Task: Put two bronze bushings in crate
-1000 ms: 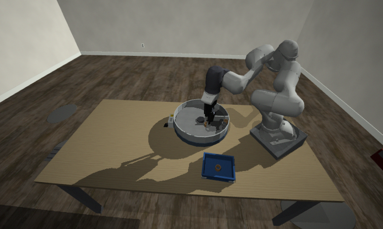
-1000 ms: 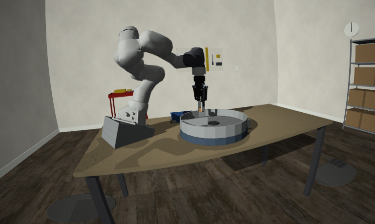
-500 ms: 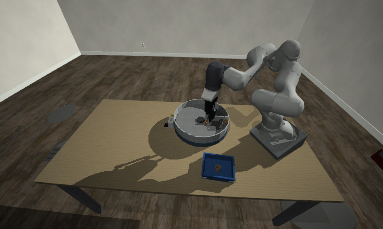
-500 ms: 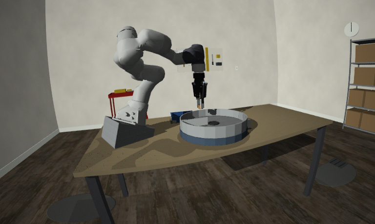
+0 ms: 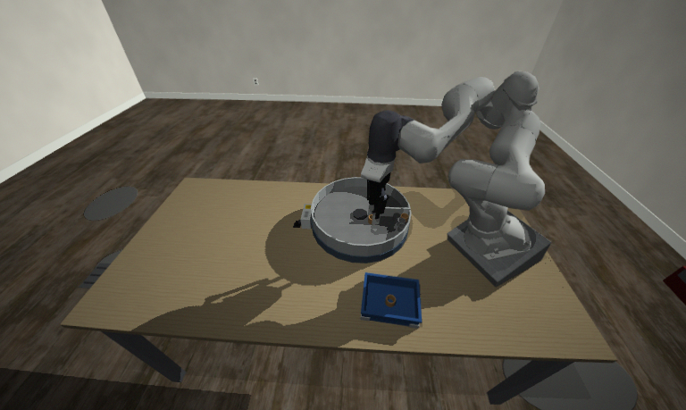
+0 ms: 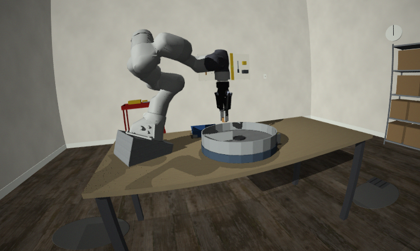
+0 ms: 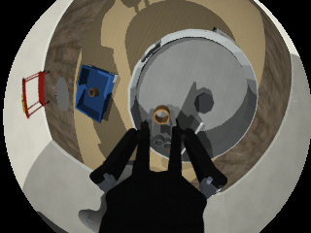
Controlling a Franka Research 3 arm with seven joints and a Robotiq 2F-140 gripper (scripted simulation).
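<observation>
The blue crate lies 8 cm behind my hand, 25 cm to the left of it and 15 cm below it. Also, from my hand: round grey turning table 6 cm ahead, 11 cm to the right, 12 cm below.
</observation>
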